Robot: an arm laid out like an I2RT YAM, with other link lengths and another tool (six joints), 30 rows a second.
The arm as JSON. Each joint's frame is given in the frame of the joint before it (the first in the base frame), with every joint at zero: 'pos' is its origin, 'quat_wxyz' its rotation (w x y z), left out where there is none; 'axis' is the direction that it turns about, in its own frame. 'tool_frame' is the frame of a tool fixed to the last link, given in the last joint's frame.
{
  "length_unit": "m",
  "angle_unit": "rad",
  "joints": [
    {
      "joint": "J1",
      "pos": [
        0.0,
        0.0,
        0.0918
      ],
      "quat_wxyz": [
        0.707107,
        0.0,
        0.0,
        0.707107
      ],
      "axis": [
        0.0,
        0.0,
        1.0
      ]
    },
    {
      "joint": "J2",
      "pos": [
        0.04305,
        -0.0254,
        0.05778
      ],
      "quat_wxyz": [
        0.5,
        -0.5,
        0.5,
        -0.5
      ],
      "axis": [
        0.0,
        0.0,
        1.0
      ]
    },
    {
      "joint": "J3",
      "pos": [
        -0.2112,
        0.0,
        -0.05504
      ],
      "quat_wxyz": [
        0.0,
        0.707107,
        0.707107,
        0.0
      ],
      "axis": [
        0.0,
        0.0,
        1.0
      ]
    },
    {
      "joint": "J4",
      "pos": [
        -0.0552,
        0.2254,
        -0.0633
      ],
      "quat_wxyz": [
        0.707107,
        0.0,
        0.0,
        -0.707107
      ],
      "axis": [
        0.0,
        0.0,
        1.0
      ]
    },
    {
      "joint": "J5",
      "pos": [
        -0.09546,
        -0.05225,
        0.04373
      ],
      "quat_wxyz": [
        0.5,
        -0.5,
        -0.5,
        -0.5
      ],
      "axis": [
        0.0,
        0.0,
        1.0
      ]
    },
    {
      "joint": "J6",
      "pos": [
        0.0,
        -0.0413,
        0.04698
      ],
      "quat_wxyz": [
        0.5,
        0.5,
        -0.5,
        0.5
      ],
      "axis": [
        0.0,
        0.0,
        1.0
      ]
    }
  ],
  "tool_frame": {
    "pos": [
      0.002,
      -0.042,
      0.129
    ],
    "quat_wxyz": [
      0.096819,
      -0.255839,
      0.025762,
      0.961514
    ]
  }
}
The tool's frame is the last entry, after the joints.
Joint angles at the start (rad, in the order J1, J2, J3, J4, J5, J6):
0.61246 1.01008 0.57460 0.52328 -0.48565 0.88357
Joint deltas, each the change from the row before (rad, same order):
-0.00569 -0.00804 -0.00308 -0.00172 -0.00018 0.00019
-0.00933 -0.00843 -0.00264 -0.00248 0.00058 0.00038
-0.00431 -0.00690 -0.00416 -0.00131 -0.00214 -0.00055
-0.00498 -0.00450 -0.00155 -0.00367 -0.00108 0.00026
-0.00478 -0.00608 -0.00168 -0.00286 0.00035 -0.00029
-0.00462 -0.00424 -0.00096 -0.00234 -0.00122 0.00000
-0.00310 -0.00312 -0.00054 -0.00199 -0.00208 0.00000
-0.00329 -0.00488 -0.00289 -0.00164 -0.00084 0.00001
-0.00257 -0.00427 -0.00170 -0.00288 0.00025 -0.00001
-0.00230 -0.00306 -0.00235 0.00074 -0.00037 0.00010
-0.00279 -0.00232 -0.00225 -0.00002 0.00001 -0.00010
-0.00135 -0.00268 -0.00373 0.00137 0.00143 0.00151
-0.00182 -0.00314 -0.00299 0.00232 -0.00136 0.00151
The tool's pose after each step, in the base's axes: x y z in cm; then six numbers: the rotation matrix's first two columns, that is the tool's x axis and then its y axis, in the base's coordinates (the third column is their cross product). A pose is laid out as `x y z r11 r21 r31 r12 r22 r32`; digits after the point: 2 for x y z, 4 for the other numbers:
29.06 28.07 27.87 0.2079 -0.7277 0.6536 0.7346 -0.3251 -0.5956
29.23 27.73 27.99 0.1992 -0.7311 0.6525 0.7327 -0.3311 -0.5946
29.23 27.56 28.01 0.1964 -0.7318 0.6526 0.7330 -0.3325 -0.5934
29.29 27.39 28.01 0.1940 -0.7323 0.6527 0.7313 -0.3355 -0.5938
29.35 27.20 28.08 0.1893 -0.7338 0.6525 0.7304 -0.3389 -0.5930
29.41 27.04 28.12 0.1862 -0.7347 0.6523 0.7298 -0.3411 -0.5925
29.43 26.95 28.16 0.1851 -0.7350 0.6523 0.7298 -0.3418 -0.5921
29.44 26.82 28.16 0.1830 -0.7355 0.6523 0.7292 -0.3435 -0.5919
29.46 26.70 28.16 0.1811 -0.7359 0.6524 0.7280 -0.3456 -0.5920
29.48 26.61 28.17 0.1790 -0.7368 0.6520 0.7280 -0.3466 -0.5915
29.52 26.51 28.15 0.1768 -0.7373 0.6520 0.7271 -0.3486 -0.5914
29.53 26.43 28.09 0.1756 -0.7384 0.6511 0.7256 -0.3499 -0.5926
29.51 26.36 28.12 0.1748 -0.7397 0.6498 0.7260 -0.3490 -0.5926

